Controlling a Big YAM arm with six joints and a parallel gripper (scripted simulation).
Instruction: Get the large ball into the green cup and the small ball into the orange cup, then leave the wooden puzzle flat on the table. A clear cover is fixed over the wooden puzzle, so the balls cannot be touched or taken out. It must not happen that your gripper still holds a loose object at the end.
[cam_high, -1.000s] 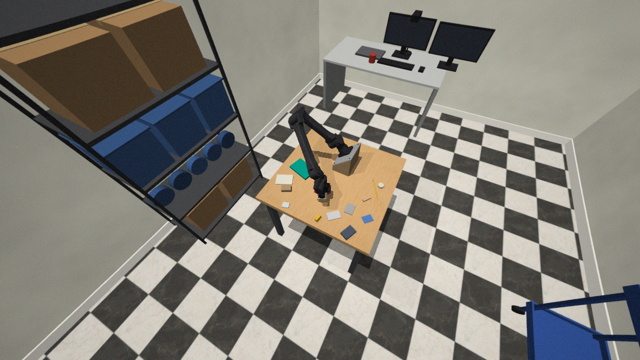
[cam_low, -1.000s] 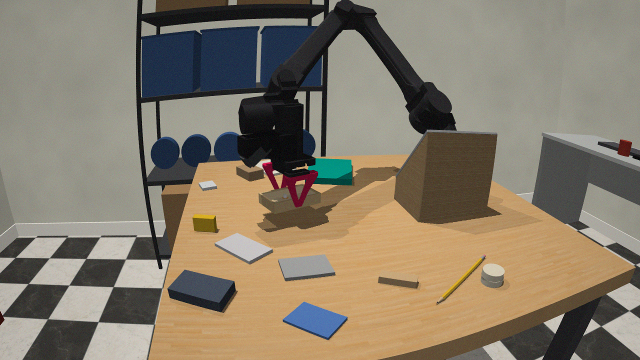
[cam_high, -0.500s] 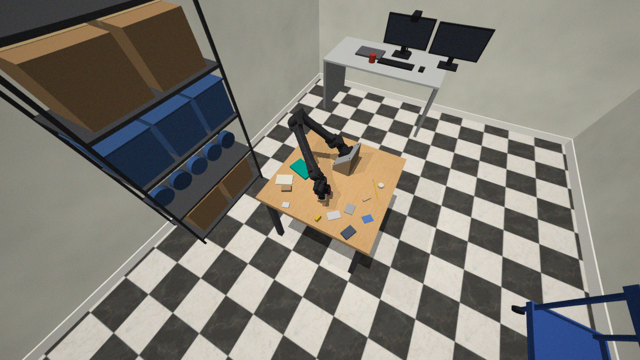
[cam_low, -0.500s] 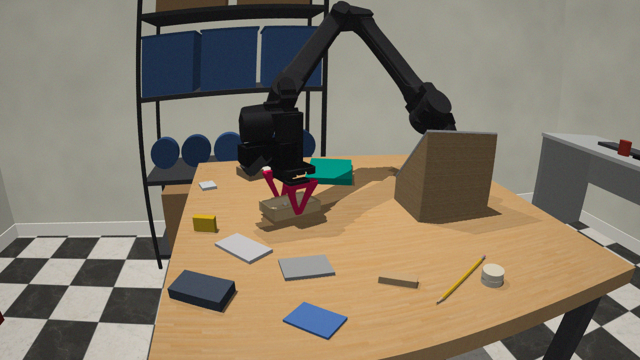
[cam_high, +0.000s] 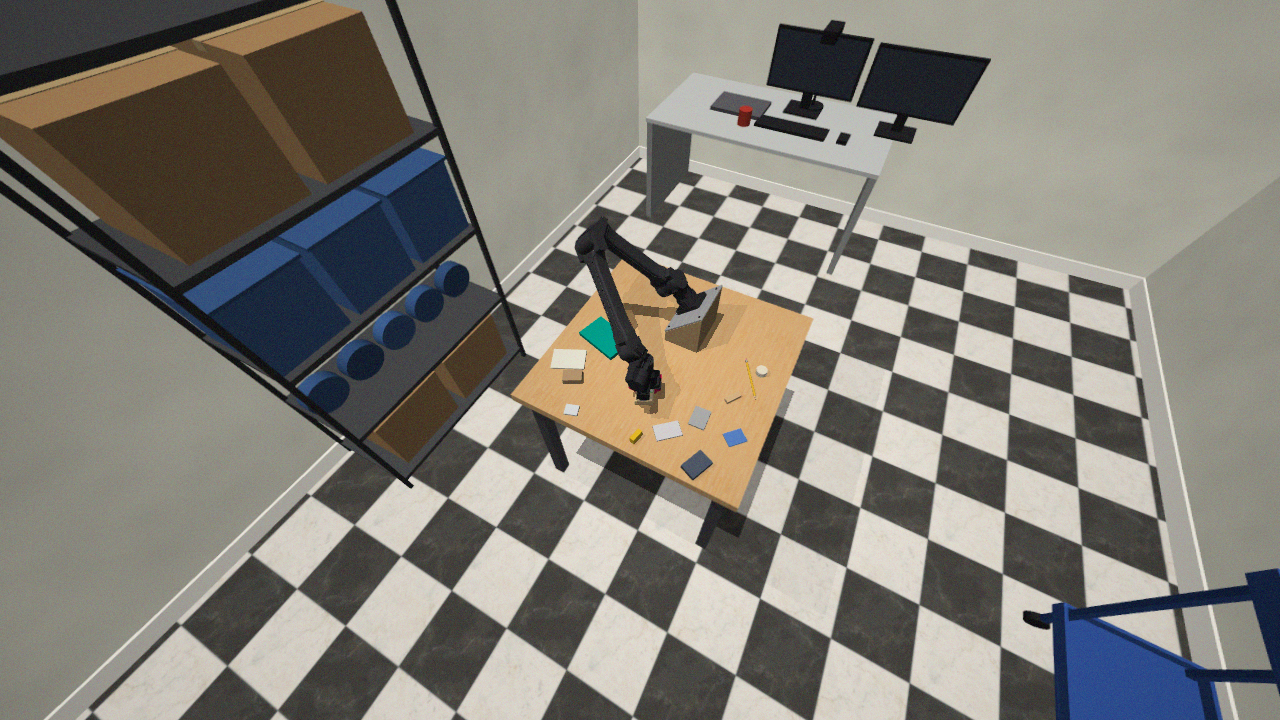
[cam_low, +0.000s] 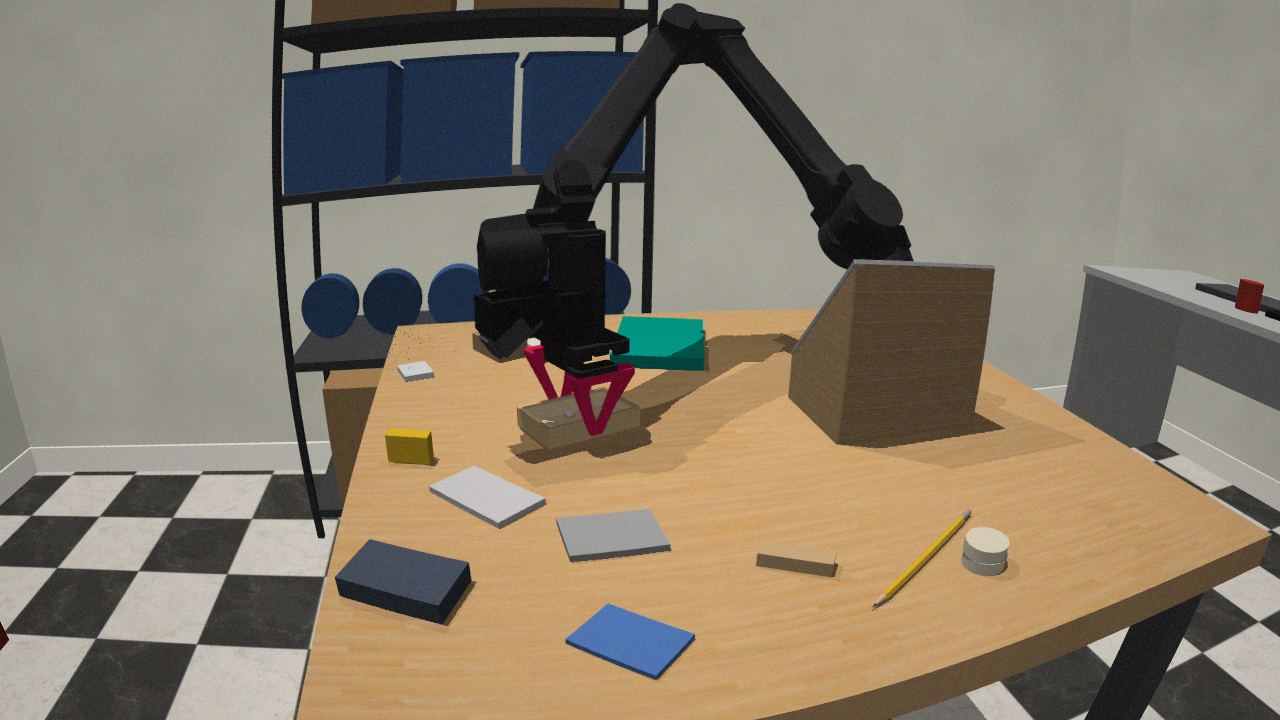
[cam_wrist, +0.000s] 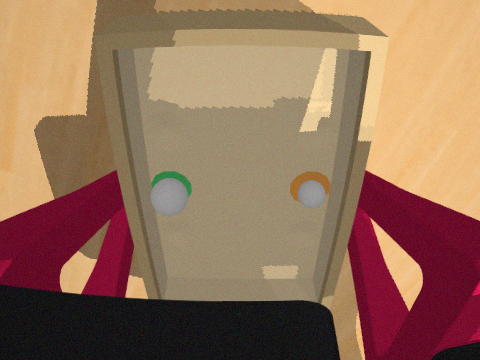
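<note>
The wooden puzzle is 1 cm below my hand. From my hand the other things lie so: yellow block 18 cm ahead, 6 cm to the left; grey plate 1 cm ahead, 22 cm to the left, 1 cm below; small brown block 7 cm ahead, 27 cm to the right.
</note>
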